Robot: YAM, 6 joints.
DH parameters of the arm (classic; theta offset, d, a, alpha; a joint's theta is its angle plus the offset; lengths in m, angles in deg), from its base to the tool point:
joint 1: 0 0.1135 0.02 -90
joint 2: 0 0 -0.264 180
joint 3: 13.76 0 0.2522 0
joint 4: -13.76 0 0.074 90
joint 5: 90 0 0 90
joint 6: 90 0.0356 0 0
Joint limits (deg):
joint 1: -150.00..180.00
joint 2: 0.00..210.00
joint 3: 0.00..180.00
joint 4: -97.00..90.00
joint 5: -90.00..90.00
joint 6: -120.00..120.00
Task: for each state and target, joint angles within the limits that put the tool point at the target. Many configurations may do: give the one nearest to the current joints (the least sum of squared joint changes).
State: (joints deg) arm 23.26 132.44 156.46 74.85 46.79 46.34
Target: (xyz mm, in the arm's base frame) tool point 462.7 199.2 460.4
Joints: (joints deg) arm 25.99 143.23 151.83 58.90 41.70 46.34
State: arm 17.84 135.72 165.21 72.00 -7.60 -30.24
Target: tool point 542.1 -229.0 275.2
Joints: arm -23.22 163.79 149.65 69.14 -5.27 -30.24
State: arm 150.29 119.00 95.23 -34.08 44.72 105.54
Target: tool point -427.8 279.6 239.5
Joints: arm 149.54 128.28 111.07 -24.11 42.75 105.54
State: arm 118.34 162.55 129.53 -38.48 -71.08 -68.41
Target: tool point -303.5 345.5 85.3
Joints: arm 127.06 143.33 105.86 -55.28 -72.72 -68.41
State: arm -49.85 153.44 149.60 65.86 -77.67 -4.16
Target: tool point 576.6 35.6 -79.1
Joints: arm 0.30 191.49 143.99 47.56 -66.22 -4.16
